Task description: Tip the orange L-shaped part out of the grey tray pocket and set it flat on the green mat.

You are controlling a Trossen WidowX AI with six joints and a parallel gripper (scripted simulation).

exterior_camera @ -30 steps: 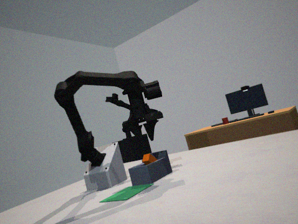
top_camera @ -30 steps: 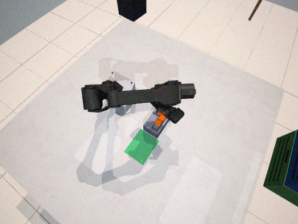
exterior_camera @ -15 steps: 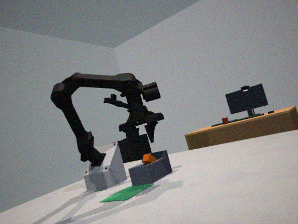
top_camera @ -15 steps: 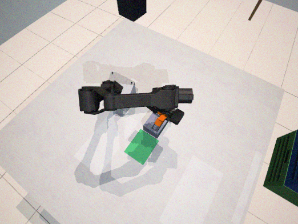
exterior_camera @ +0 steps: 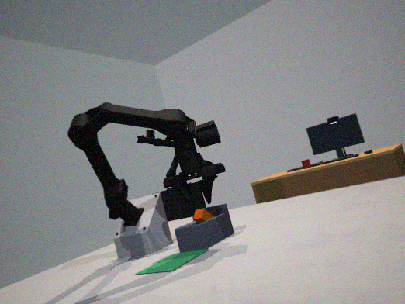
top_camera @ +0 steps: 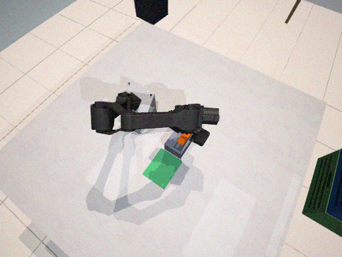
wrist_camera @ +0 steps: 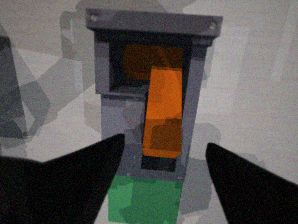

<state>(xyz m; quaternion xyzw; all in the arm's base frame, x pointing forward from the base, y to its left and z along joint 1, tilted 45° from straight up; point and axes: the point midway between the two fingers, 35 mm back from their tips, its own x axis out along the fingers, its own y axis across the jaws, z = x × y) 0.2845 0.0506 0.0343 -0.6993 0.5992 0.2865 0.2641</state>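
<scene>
The orange L-shaped part is 70 mm below my gripper tip, 30 mm to the left of it and 20 mm behind it. From my gripper tip the other things lie so: green mat: 150 mm to the right, 120 mm below.
</scene>
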